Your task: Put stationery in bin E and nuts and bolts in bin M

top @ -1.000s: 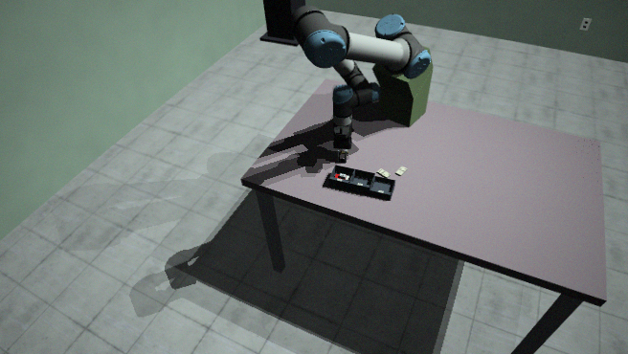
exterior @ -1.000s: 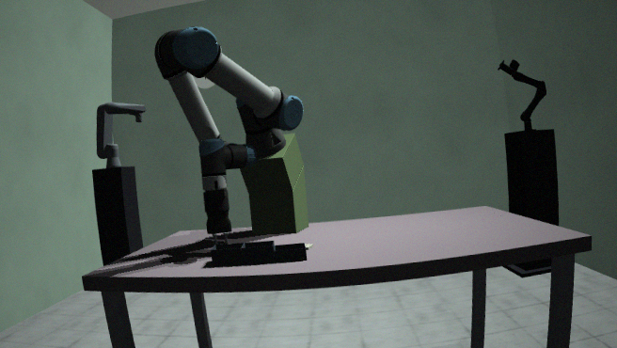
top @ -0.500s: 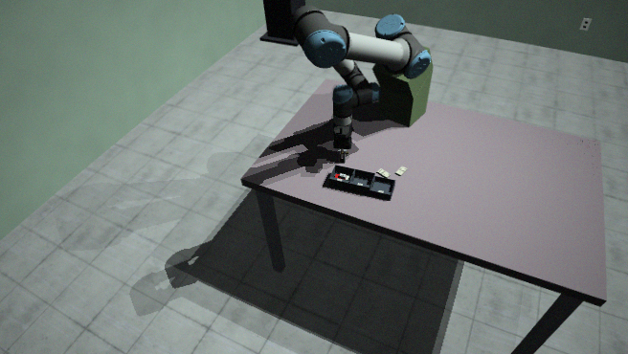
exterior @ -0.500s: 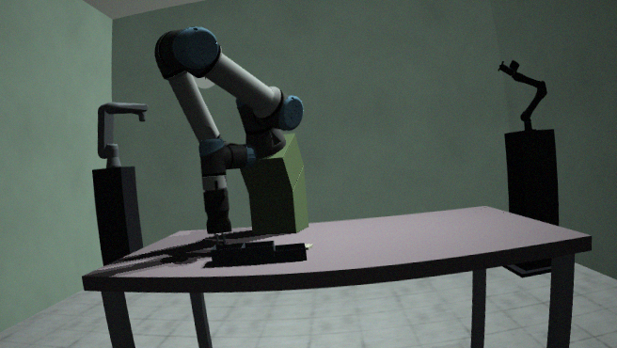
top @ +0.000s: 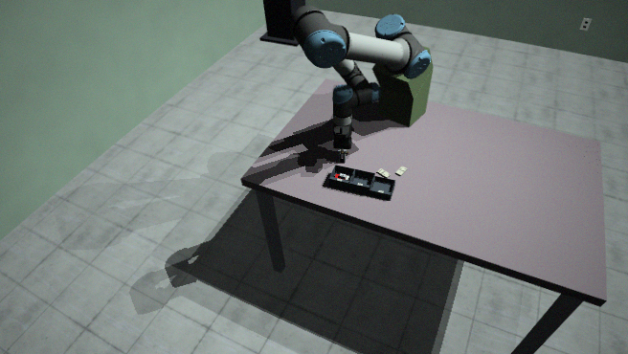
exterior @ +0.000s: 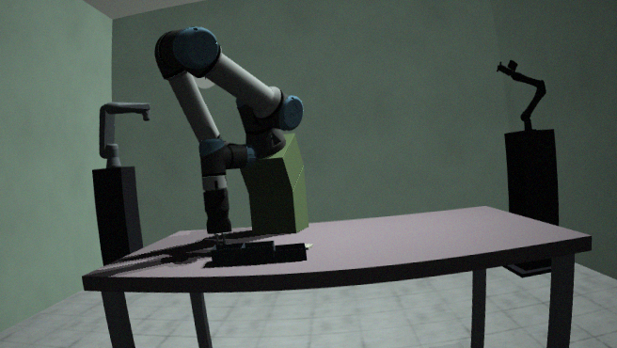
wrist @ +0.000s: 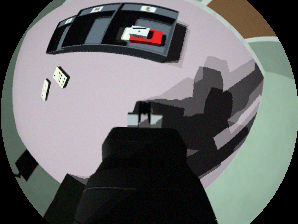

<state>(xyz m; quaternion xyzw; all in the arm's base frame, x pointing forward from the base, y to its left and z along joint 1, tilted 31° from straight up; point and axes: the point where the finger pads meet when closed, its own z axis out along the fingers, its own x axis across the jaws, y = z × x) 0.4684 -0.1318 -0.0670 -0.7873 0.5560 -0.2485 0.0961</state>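
Right now the yellow thing is 5 cm behind my hand, 1 cm to the right of it and 1 cm below it. Round my hand: red item 11 cm ahead, 5 cm to the left, 1 cm below; small grey object 11 cm ahead, 5 cm to the left, 1 cm above.
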